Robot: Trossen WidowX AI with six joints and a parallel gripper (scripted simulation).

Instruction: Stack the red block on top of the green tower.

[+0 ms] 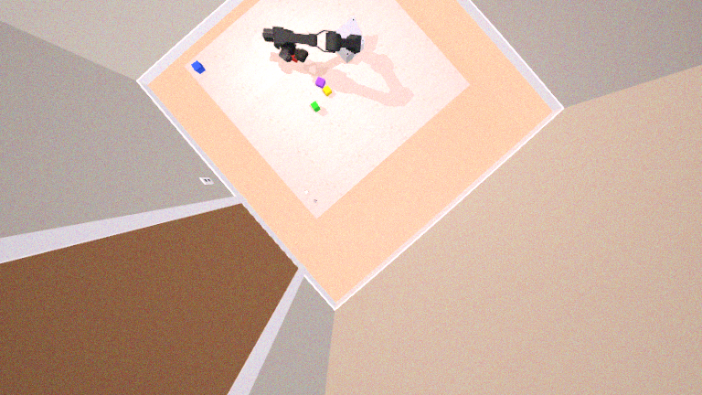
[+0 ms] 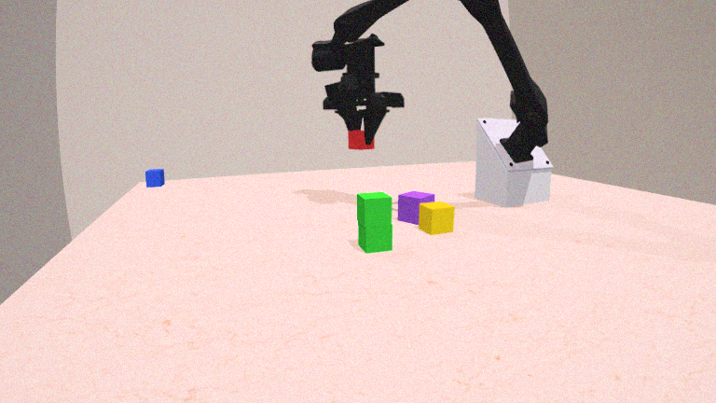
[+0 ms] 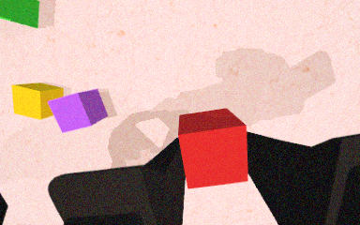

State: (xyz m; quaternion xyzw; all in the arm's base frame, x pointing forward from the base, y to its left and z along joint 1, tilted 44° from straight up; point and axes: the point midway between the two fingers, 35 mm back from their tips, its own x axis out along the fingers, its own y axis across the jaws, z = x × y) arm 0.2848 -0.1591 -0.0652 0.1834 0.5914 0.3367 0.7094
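The yellow block is 1 cm behind my gripper tip, 23 cm to the left of it and 10 cm below it. Also, from my gripper tip: blue block (45 cm ahead, 46 cm to the right, 10 cm below); purple block (2 cm behind, 17 cm to the left, 10 cm below); red block (1 cm above).
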